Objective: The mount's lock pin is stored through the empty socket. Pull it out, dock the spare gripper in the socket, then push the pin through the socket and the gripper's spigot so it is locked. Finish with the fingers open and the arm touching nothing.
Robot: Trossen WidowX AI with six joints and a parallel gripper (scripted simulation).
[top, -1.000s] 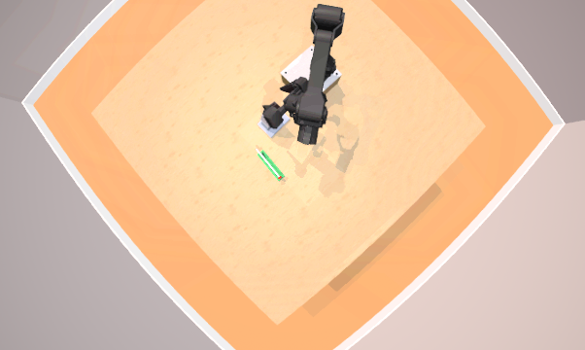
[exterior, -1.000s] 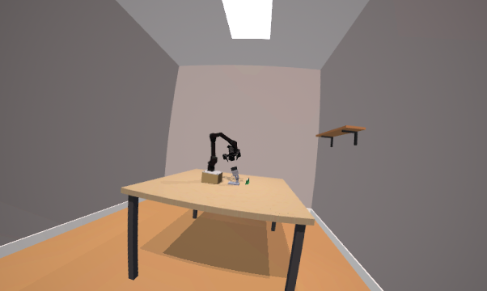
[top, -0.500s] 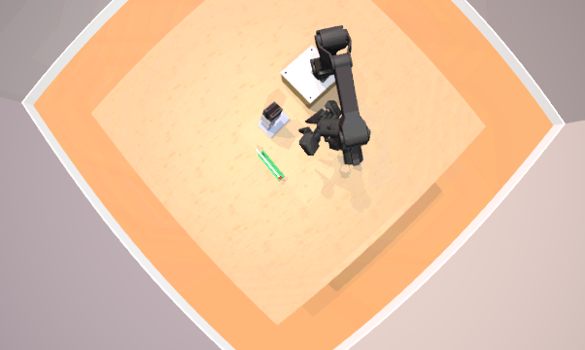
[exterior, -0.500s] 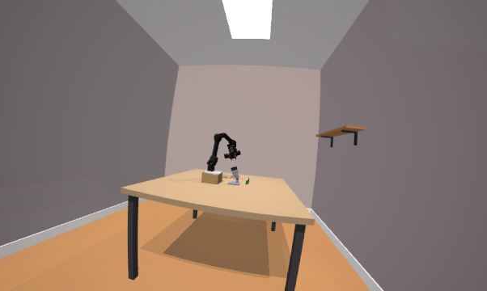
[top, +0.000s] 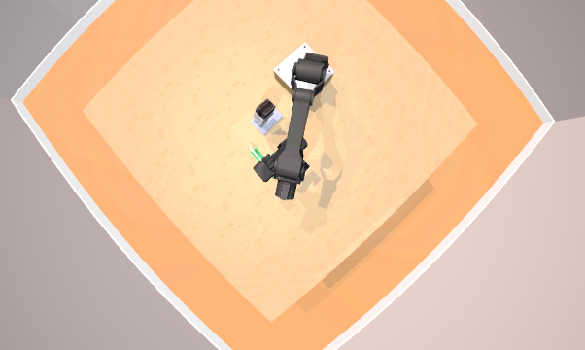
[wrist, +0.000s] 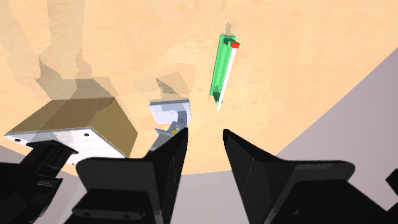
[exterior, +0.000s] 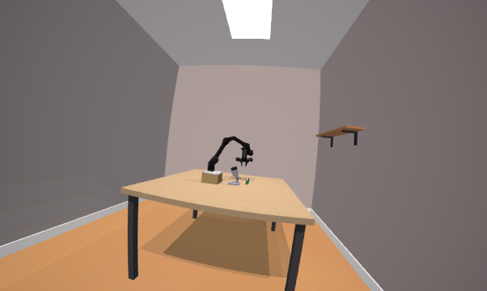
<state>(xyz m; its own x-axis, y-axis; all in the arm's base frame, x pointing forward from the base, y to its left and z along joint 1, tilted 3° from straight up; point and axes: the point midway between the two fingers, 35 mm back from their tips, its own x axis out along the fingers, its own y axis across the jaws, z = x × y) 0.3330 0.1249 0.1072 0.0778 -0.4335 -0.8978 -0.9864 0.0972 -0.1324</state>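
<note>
Now: gripper tip 150 mm above the green pin holder, 60 mm short of it and 10 mm to the left of it. Also, from my gripper tip: spare gripper 130 mm to the right, 80 mm behind, 50 mm below; then socket 120 mm to the right, 120 mm below, 70 mm behind.
</note>
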